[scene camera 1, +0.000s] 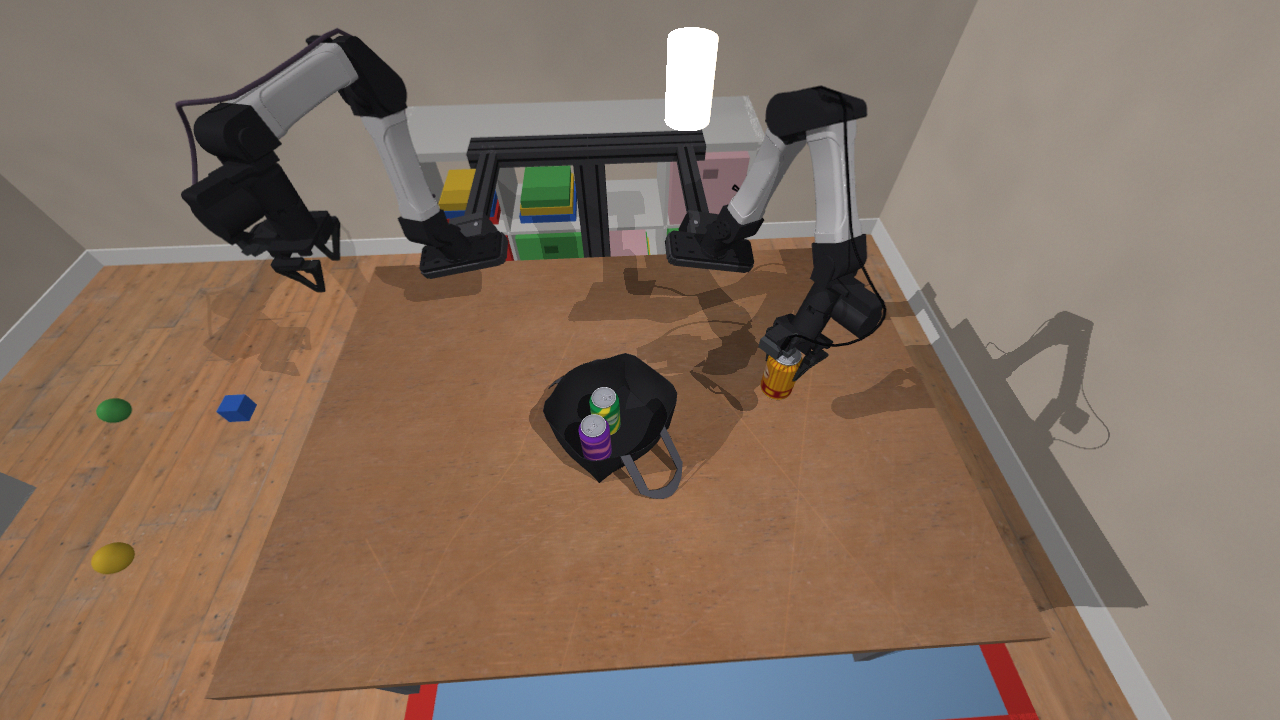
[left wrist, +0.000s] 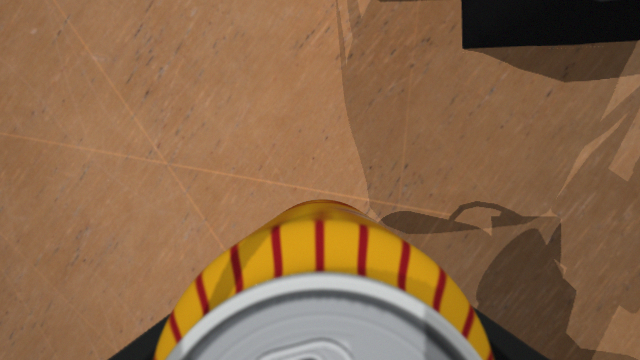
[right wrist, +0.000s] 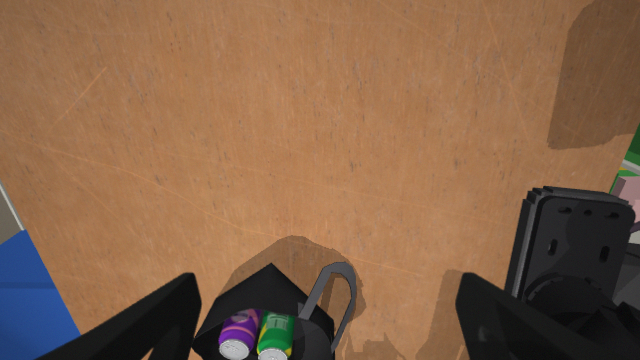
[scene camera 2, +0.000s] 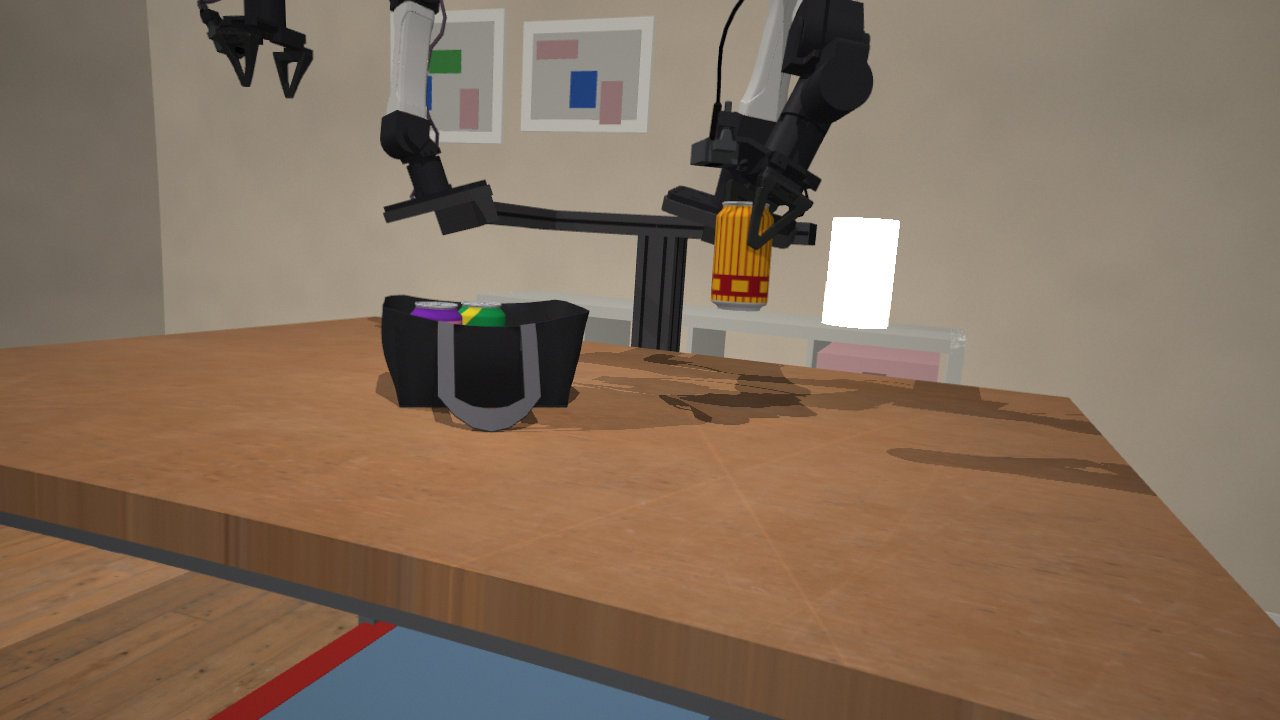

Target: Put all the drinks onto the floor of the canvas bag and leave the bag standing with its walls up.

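Black canvas bag: visible in the pictures. My left gripper: visible, the left wrist view included. My right gripper: likewise visible, with scene camera 1 and the right wrist view both showing it.
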